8 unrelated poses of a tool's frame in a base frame.
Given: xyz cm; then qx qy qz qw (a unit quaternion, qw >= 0).
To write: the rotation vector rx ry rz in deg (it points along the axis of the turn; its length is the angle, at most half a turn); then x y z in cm. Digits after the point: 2 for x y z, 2 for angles.
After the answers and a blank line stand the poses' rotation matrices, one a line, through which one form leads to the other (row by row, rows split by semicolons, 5 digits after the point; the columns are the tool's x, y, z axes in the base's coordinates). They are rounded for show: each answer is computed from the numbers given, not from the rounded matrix.
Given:
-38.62, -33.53, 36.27, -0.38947, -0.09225, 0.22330, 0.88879
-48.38, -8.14, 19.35, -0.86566, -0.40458, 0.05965, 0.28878
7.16, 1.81, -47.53, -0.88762, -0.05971, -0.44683, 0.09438
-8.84, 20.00, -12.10, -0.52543, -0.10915, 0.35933, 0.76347
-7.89, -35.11, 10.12, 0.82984, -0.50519, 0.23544, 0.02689
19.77, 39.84, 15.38, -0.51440, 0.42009, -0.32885, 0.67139
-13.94, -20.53, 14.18, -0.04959, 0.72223, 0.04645, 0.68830
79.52, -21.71, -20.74, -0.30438, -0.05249, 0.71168, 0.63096
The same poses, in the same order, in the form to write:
-46.36, -10.98, 26.58, -38.62, -33.53, 36.27
-132.40, -61.88, 9.12, -48.38, -8.14, 19.35
-150.83, -10.15, -75.93, 7.16, 1.81, -47.53
-65.46, -13.60, 44.76, -8.84, 20.00, -12.10
146.87, -89.41, 41.67, -7.89, -35.11, 10.12
-66.39, 54.22, -42.44, 19.77, 39.84, 15.38
-6.36, 92.60, 5.96, -13.94, -20.53, 14.18
-39.92, -6.88, 93.35, 79.52, -21.71, -20.74

0.88325 -0.32507 -0.33792; 0.46879 0.59690 0.65111; -0.00996 -0.73351 0.67961
0.66552 0.66600 -0.33694; 0.73491 -0.50584 0.45170; 0.13040 -0.54823 -0.82610
0.59356 0.19034 0.78196; 0.02166 -0.97505 0.22091; 0.80450 -0.11419 -0.58287
0.71794 -0.43398 -0.54427; 0.66338 0.18961 0.72386; -0.21094 -0.88075 0.42402
0.37871 -0.85111 0.36358; -0.82579 -0.48812 -0.28251; 0.41792 -0.19325 -0.88769
0.43076 0.00938 0.90242; -0.87377 0.25449 0.41444; -0.22577 -0.96703 0.11783
-0.04756 -0.13558 0.98962; -0.00769 0.99077 0.13536; -0.99884 -0.00117 -0.04816
-0.01849 -0.86613 -0.49948; 0.93004 -0.19827 0.30939; -0.36700 -0.45881 0.80920

